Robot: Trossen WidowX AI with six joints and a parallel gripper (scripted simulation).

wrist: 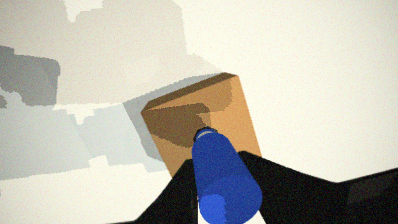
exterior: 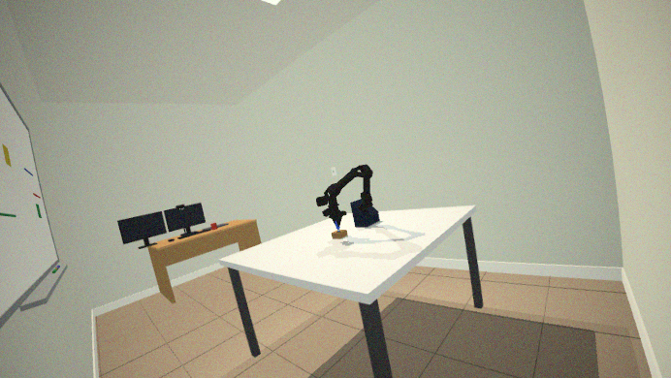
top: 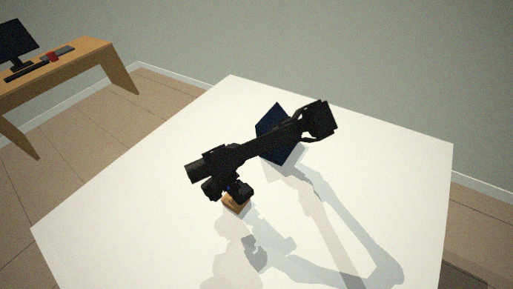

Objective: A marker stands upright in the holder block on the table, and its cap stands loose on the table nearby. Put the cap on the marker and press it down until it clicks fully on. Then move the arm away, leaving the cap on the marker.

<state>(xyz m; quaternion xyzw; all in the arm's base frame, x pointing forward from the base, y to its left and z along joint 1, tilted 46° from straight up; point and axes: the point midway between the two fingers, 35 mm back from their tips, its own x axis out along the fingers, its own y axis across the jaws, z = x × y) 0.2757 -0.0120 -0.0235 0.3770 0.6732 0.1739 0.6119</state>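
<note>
My gripper tip is 1 cm below the blue marker cap. Round my gripper tip: holder block (5 cm below).
</note>
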